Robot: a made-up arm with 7 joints. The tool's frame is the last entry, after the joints.
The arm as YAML. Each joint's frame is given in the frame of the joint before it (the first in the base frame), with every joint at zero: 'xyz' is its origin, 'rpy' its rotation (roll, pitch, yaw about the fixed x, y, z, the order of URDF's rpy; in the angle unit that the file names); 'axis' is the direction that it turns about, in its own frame. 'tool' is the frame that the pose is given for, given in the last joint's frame.
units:
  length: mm
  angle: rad
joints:
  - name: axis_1
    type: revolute
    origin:
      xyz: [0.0, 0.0, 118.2]
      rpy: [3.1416, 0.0, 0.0]
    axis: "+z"
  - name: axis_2
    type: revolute
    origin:
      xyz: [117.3, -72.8, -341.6]
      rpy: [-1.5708, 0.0, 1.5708]
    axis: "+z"
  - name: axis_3
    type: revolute
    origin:
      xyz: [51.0, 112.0, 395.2]
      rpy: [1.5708, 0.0, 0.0]
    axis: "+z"
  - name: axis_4
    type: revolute
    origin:
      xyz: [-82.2, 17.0, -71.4]
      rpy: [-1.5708, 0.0, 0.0]
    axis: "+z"
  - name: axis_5
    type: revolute
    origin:
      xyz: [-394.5, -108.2, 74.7]
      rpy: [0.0, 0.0, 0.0]
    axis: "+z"
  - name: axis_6
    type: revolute
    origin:
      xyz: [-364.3, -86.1, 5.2]
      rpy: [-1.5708, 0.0, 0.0]
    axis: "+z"
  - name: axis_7
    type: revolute
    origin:
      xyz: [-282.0, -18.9, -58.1]
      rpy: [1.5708, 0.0, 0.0]
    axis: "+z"
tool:
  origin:
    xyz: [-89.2, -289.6, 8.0]
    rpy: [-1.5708, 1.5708, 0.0]
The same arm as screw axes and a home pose.
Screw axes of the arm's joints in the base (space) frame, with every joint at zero. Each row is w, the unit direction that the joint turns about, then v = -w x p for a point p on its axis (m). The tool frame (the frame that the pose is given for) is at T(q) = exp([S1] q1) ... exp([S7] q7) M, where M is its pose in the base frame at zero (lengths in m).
S1 = (0, 0, -1, 0, 0, 0)
S2 = (-1, 0, 0, 0, -0.4598, 0.0728)
S3 = (0, 0, -1, -0.0218, -0.2779, 0)
S4 = (-1, 0, 0, 0, -0.6432, 0.104)
S5 = (-1, 0, 0, 0, -0.535, 0.4985)
S6 = (0, 0, 1, 0.8628, 0.3748, 0)
S7 = (-1, 0, 0, 0, -0.3908, 1.1448)
M: xyz -0.4017 1.234 0.1012 (m) rpy 0 0 0 (deg, as in URDF)

